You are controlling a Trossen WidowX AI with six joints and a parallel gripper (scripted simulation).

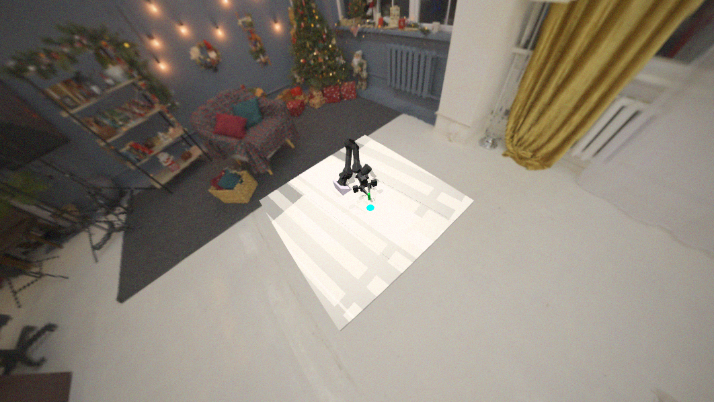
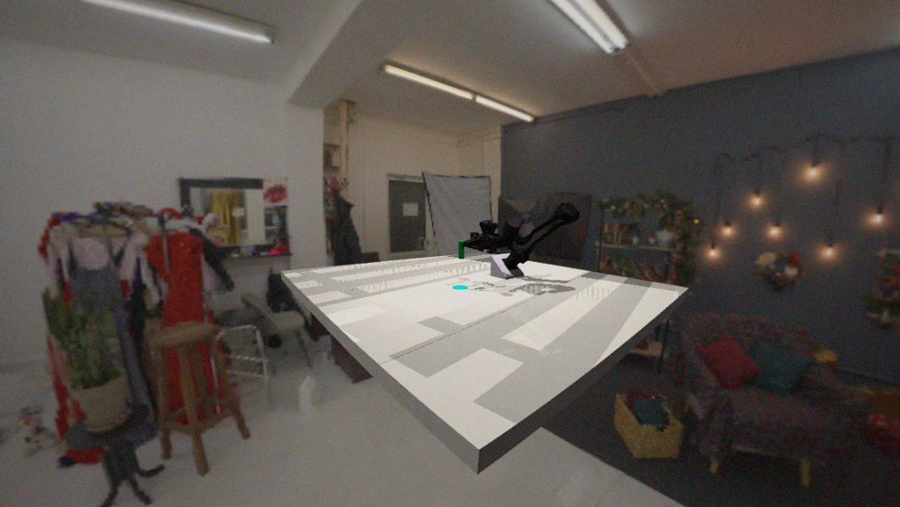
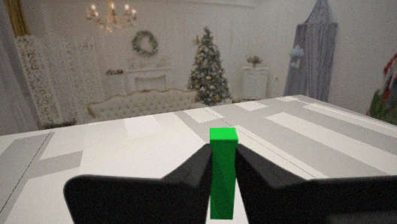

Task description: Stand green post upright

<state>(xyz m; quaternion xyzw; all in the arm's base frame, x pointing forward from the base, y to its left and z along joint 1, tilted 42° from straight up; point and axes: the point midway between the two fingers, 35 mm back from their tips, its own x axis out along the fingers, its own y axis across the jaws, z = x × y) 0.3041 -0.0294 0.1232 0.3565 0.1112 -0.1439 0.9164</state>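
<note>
Right now my gripper tip is 16 cm above the cyan circle. Round my gripper tip: green post: 2 cm below.
</note>
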